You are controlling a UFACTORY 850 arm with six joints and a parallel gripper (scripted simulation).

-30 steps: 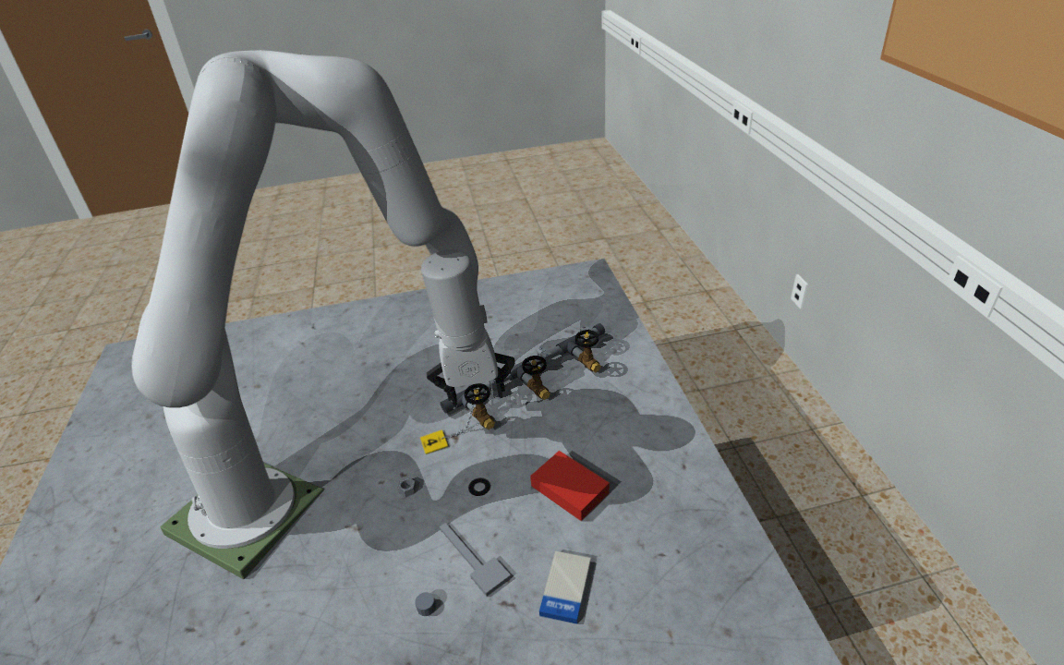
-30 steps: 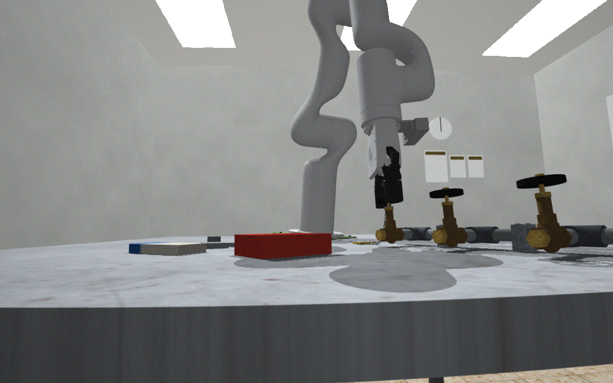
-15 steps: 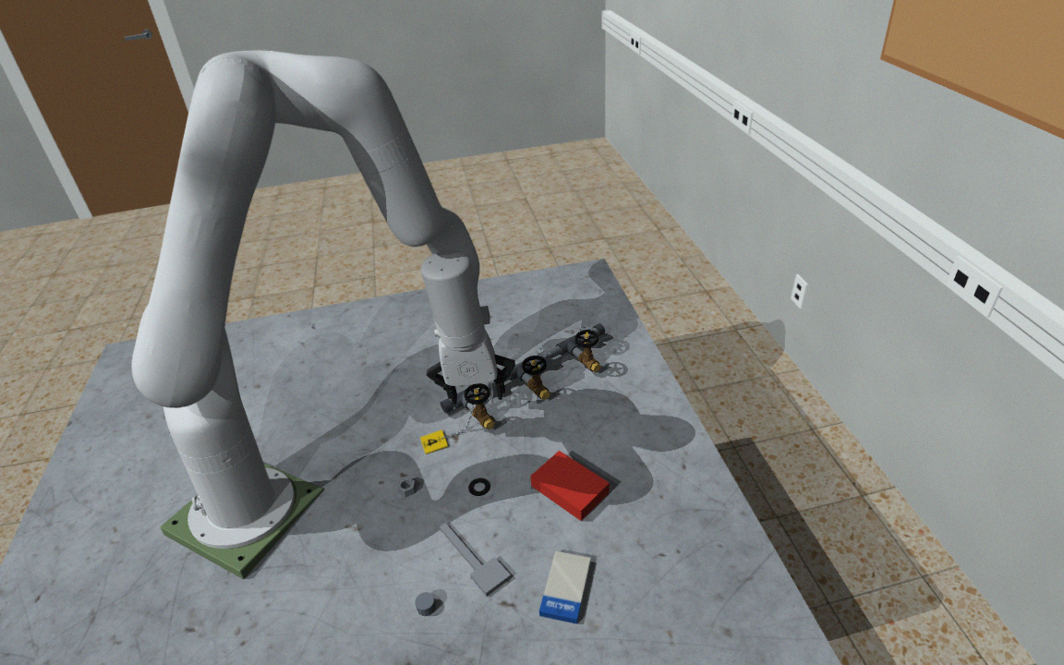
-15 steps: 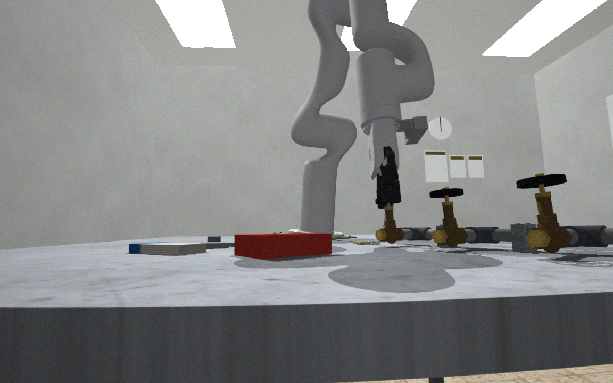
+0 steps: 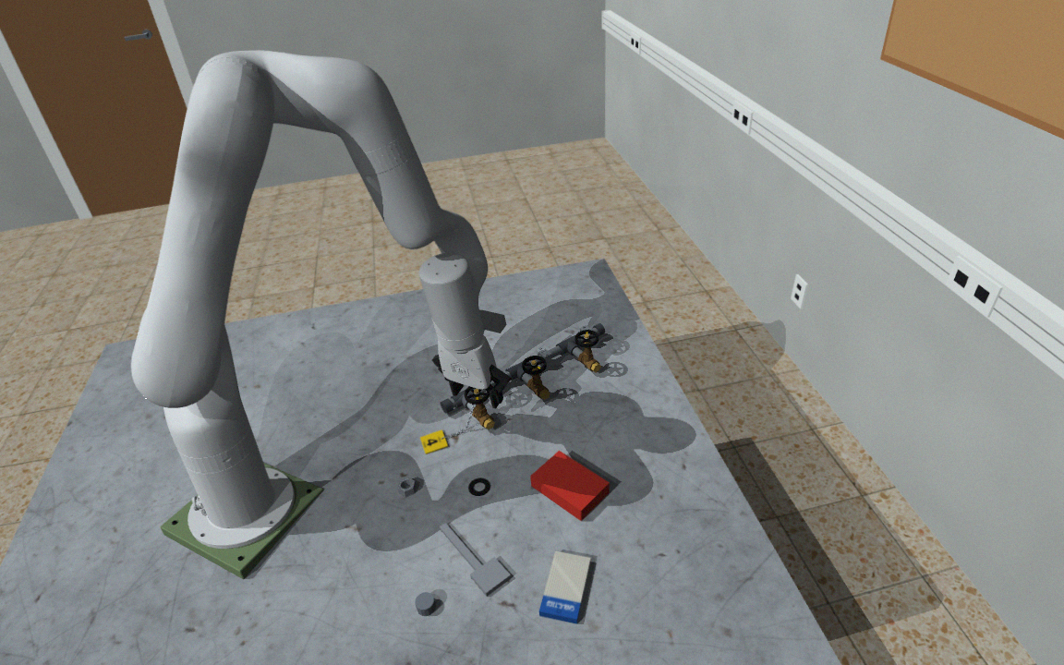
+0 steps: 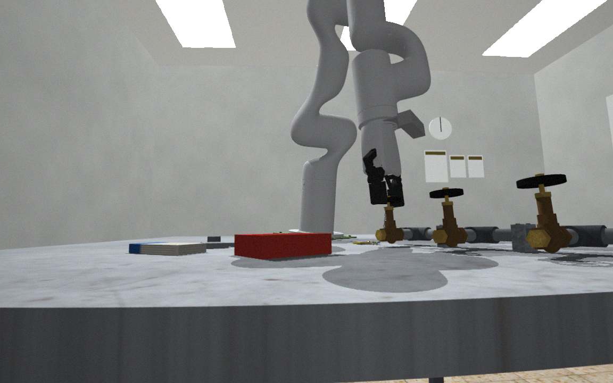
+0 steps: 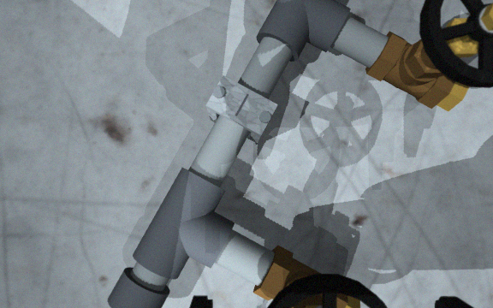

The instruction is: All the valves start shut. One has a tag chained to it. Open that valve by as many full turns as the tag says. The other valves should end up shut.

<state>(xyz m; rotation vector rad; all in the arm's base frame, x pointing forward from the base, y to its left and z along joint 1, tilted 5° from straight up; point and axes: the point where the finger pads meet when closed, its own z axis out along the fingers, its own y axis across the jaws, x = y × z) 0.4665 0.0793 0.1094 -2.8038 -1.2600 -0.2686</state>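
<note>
Right now the yellow tag is 90 mm behind my hand, 20 mm to the right of it and 90 mm below it. From my hand the other things lie so: black washer: 40 mm behind, 160 mm to the right, 90 mm below; then red block: 130 mm ahead, 210 mm to the right, 80 mm below; then grey nut: 170 mm behind, 120 mm to the right, 80 mm below.
</note>
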